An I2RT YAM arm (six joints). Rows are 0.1 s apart.
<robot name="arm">
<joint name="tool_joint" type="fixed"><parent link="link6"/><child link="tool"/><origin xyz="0 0 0" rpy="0 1.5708 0"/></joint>
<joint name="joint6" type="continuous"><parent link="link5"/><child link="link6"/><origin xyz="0.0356 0 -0.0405" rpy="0 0 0"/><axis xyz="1 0 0"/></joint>
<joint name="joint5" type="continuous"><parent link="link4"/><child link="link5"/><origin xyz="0.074 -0.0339 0.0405" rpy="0 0 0"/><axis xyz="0 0 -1"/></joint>
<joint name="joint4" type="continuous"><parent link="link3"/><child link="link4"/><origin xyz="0.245 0.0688 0.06" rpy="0 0 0"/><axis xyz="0 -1 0"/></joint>
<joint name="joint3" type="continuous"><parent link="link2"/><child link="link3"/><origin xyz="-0.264 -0.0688 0" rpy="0 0 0"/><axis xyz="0 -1 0"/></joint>
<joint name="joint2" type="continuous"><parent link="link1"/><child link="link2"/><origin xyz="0.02 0.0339 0.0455" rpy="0 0 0"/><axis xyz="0 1 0"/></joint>
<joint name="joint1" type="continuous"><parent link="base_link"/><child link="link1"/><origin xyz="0 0 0.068" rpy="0 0 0"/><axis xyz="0 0 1"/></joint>
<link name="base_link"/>
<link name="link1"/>
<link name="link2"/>
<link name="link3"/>
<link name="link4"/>
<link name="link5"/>
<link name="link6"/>
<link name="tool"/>
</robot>
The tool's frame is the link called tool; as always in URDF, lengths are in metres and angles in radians. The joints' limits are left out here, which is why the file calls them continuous.
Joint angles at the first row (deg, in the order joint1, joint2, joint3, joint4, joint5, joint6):
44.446 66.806 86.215 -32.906 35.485 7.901
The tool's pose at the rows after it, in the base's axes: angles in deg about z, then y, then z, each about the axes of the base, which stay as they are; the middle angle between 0 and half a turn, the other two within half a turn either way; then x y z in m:
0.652 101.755 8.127 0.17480 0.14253 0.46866
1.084 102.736 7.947 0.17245 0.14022 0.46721
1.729 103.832 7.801 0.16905 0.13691 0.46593
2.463 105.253 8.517 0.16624 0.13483 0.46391
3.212 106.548 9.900 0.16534 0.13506 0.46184
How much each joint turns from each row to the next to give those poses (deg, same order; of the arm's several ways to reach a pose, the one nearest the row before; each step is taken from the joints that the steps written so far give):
-0.001 -0.393 -0.130 -1.246 -0.046 1.268
0.002 -0.416 -0.022 -1.618 0.025 1.180
-0.001 -0.612 -0.002 -1.965 -0.046 1.464
0.001 -0.437 0.002 -1.990 -0.938 1.444
-0.003 -0.021 0.044 -1.291 -1.554 1.048

